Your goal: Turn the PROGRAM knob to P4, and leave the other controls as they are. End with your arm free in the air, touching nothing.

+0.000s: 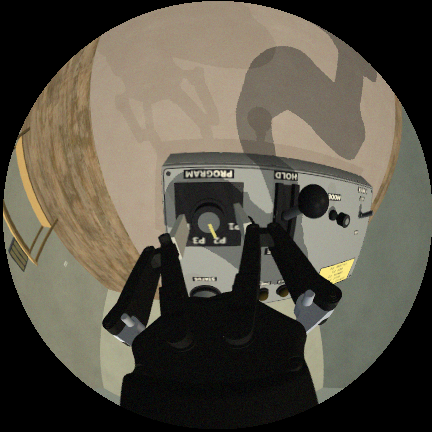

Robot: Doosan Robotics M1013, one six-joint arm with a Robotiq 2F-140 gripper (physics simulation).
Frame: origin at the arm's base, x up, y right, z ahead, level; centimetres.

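Seen in the pictures: gripper, fingertip midpoint: (pixel 210 217).
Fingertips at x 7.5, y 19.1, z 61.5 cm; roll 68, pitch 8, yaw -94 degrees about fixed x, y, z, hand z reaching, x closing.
Observation:
A point is followed by its place in that frame.
The PROGRAM knob (pixel 208 221) {x 8.6, y 19.3, z 61.0 cm} is a round dark knob with a grey cap on a black square plate (pixel 182 192) {x 4.3, y 22.9, z 59.2 cm}. Its yellow pointer line points at the P2 label (pixel 219 240) {x 7.8, y 17.9, z 66.1 cm}. The P3 label (pixel 199 240) {x 7.7, y 21.0, z 66.0 cm} and P1 label (pixel 233 226) {x 6.7, y 15.7, z 64.2 cm} also show; the place of P4 is mostly hidden by the left finger. My gripper (pixel 210 217) {x 7.4, y 19.1, z 61.5 cm} is open about halfway, with one finger pad on each side of the knob. There is nothing between the pads. A gap shows between each pad and the knob's cap; how deep the tips reach is hard to tell.
On the same grey panel (pixel 260 176) {x 3.1, y 11.5, z 57.7 cm}, the HOLD lever with a black ball (pixel 313 201) {x 12.2, y 8.2, z 55.4 cm} stands up close to the right finger. The MODE knob (pixel 343 220) {x 9.7, y -3.7, z 61.5 cm}, a small toggle (pixel 366 214) {x 8.0, y -16.1, z 62.3 cm}, a yellow label (pixel 337 270) {x 12.7, y -12.9, z 77.7 cm} and a round STATUS part (pixel 205 290) {x 12.9, y 20.7, z 74.5 cm} also show. A wooden edge (pixel 65 150) is at the left.

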